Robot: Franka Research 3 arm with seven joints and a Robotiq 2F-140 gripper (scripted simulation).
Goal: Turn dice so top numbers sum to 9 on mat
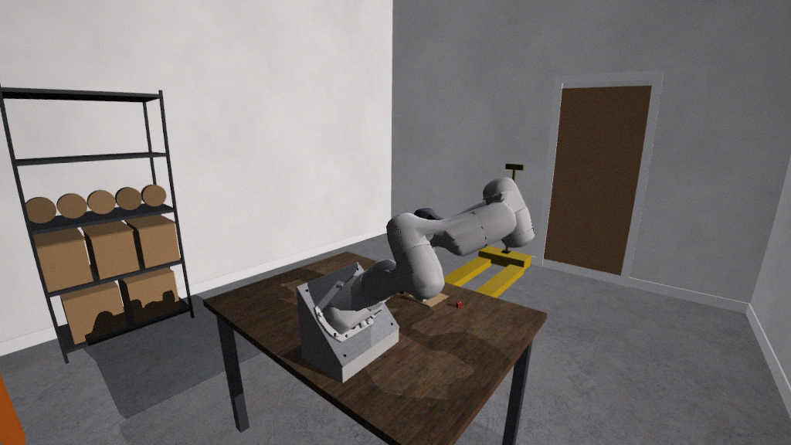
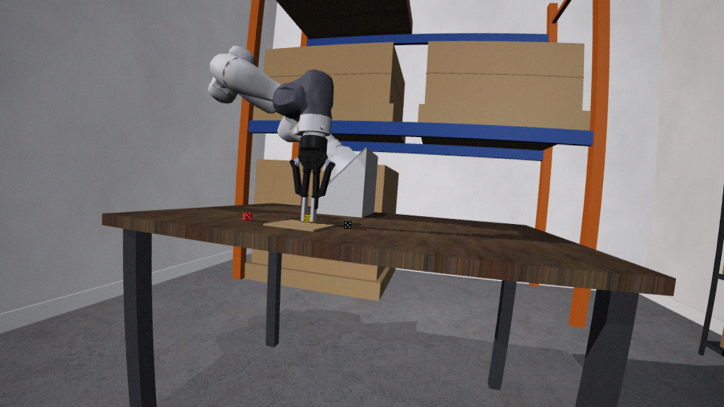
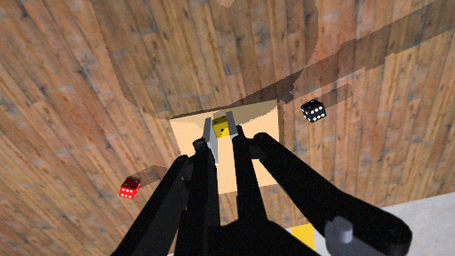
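My gripper is now 30 mm above the yellow die. Also, from my hand: red die 160 mm to the right, 40 mm ahead, 30 mm below; then black die 120 mm to the left, 30 mm below, 30 mm ahead; then tan mat 50 mm ahead, 40 mm below, 10 mm to the right.
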